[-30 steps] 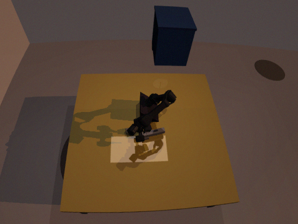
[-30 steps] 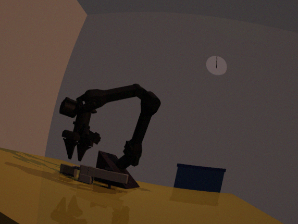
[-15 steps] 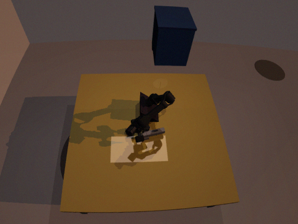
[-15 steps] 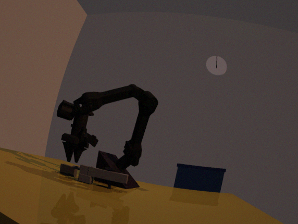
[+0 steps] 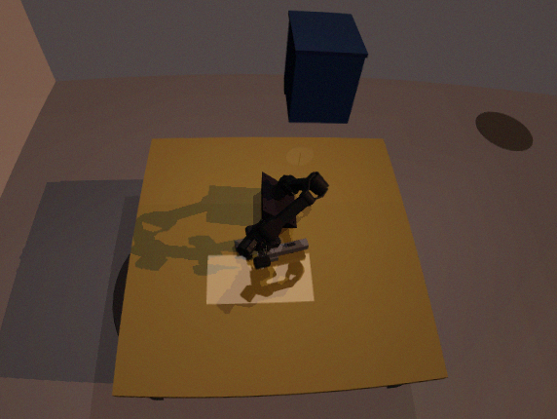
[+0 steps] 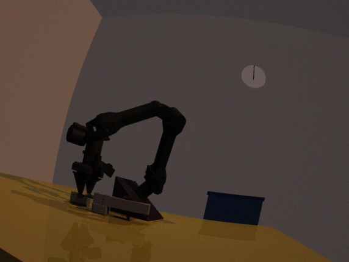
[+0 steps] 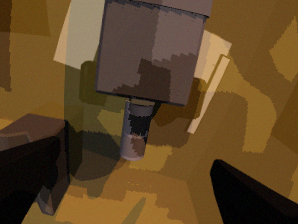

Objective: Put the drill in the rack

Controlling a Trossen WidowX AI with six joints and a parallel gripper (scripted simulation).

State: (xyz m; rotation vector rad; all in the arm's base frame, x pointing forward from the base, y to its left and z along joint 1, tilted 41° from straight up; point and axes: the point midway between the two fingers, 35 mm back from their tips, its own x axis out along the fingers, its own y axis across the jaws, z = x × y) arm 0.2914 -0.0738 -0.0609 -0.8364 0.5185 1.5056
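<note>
The drill stub is 2 cm behind my gripper tip and 6 cm to the left of it. From my gripper tip the other things lie so: grey housing (3 cm behind, 12 cm to the left); then dark key (3 cm behind, 15 cm to the left); then dark block (7 cm behind, 6 cm to the right, 3 cm below).
</note>
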